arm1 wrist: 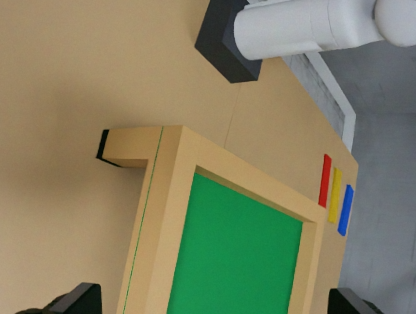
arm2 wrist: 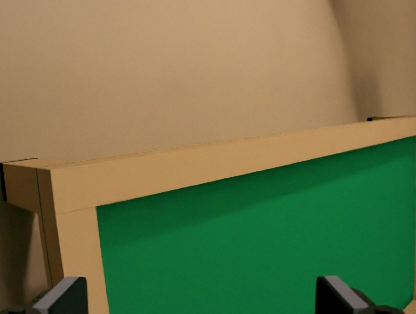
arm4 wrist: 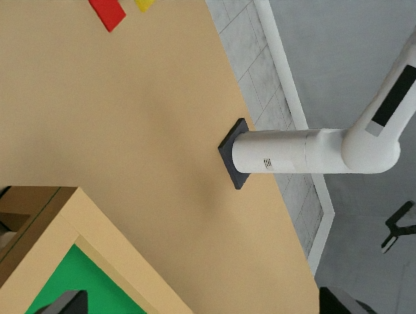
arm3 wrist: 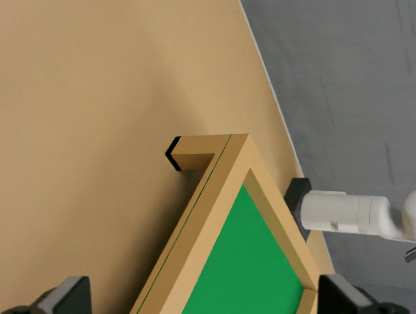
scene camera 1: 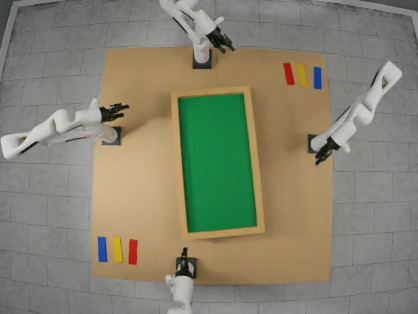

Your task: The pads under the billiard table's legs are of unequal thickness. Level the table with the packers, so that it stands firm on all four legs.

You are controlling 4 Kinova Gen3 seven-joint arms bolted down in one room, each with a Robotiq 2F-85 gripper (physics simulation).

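The billiard table (arm1 wrist: 172, 220) (arm2 wrist: 225, 155) (arm3 wrist: 210, 220) (arm4 wrist: 107, 237) (scene camera 1: 257, 175) has a green bed and wooden rim. A black pad shows under a table leg (arm1 wrist: 132, 143) (arm2 wrist: 22, 181) (arm3 wrist: 196, 144); pad thicknesses cannot be compared. Red packers (arm1 wrist: 325, 181) (arm4 wrist: 108, 14) (scene camera 1: 289, 74), yellow packers (arm1 wrist: 335, 195) (arm4 wrist: 144, 4) (scene camera 1: 301, 75) and blue packers (arm1 wrist: 345, 210) (scene camera 1: 317, 78) lie at the upper right, with another set at the lower left in the scene view. My arm1 gripper (arm1 wrist: 215, 301), arm2 gripper (arm2 wrist: 202, 296), arm3 gripper (arm3 wrist: 204, 296) and arm4 gripper (arm4 wrist: 203, 302) are open and empty above the table area.
In the scene view, arms stand on dark bases at the top (scene camera 1: 202, 62), left (scene camera 1: 112, 142), right (scene camera 1: 311, 145) and bottom (scene camera 1: 192, 270). The tan platform (scene camera 1: 135, 190) ends at grey floor tiles (scene camera 1: 370, 215). Another arm (arm1 wrist: 300, 27) (arm3 wrist: 345, 212) (arm4 wrist: 285, 151) shows in three wrist views.
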